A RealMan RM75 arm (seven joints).
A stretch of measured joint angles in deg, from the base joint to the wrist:
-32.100 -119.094 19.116 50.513 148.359 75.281 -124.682
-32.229 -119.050 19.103 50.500 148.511 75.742 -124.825
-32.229 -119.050 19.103 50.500 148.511 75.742 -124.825
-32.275 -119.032 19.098 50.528 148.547 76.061 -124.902
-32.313 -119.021 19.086 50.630 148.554 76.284 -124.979
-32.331 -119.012 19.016 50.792 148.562 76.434 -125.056
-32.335 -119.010 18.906 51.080 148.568 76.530 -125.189
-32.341 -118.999 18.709 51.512 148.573 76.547 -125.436
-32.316 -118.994 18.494 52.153 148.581 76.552 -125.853
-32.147 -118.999 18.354 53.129 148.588 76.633 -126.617
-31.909 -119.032 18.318 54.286 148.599 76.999 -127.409
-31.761 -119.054 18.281 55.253 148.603 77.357 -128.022
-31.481 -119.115 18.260 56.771 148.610 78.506 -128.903
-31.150 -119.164 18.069 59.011 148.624 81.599 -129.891
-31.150 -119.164 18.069 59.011 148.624 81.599 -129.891
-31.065 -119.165 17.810 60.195 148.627 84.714 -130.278
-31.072 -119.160 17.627 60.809 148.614 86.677 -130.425
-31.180 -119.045 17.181 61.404 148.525 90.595 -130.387
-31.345 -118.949 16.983 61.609 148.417 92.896 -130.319
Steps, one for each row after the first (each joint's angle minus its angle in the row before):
-0.129 0.044 -0.013 -0.013 0.152 0.461 -0.143
0.000 0.000 0.000 0.000 0.000 0.000 0.000
-0.046 0.018 -0.005 0.028 0.036 0.319 -0.077
-0.038 0.011 -0.012 0.102 0.007 0.223 -0.077
-0.018 0.009 -0.070 0.162 0.008 0.150 -0.077
-0.004 0.002 -0.110 0.288 0.006 0.096 -0.133
-0.006 0.011 -0.197 0.432 0.005 0.017 -0.247
0.025 0.005 -0.215 0.641 0.008 0.005 -0.417
0.169 -0.005 -0.140 0.976 0.007 0.081 -0.764
0.238 -0.033 -0.036 1.157 0.011 0.366 -0.792
0.148 -0.022 -0.037 0.967 0.004 0.358 -0.613
0.280 -0.061 -0.021 1.518 0.007 1.149 -0.881
0.331 -0.049 -0.191 2.240 0.014 3.093 -0.988
0.000 0.000 0.000 0.000 0.000 0.000 0.000
0.085 -0.001 -0.259 1.184 0.003 3.115 -0.387
-0.007 0.005 -0.183 0.614 -0.013 1.963 -0.147
-0.108 0.115 -0.446 0.595 -0.089 3.918 0.038
-0.165 0.096 -0.198 0.205 -0.108 2.301 0.068

